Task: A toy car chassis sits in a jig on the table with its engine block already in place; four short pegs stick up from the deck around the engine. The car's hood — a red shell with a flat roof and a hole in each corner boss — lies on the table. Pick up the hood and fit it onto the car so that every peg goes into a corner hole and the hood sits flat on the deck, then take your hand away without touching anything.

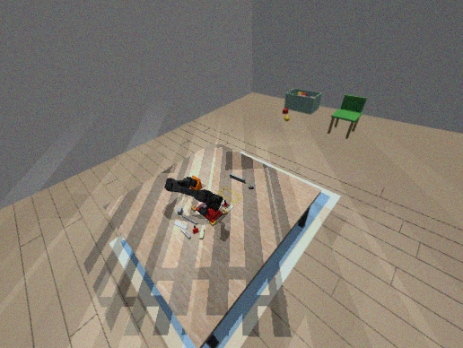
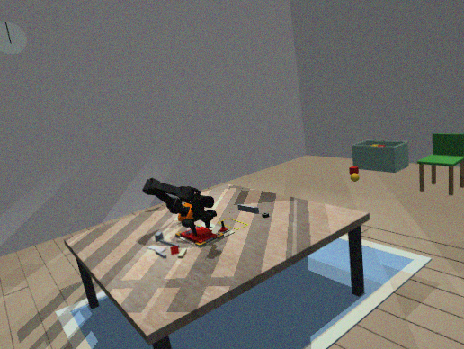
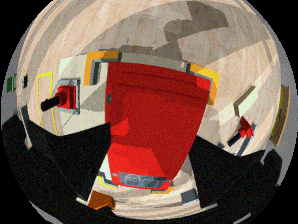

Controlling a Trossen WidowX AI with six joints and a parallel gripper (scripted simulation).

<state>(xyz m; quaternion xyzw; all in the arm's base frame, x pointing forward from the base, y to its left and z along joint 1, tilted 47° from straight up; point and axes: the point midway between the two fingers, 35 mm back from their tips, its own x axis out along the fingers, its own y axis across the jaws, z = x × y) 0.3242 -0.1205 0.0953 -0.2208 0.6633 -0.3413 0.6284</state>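
The red hood is 1 cm above my gripper tip. Also, from my gripper tip: yellow-edged jig (4 cm behind, 4 cm to the left, 3 cm below).
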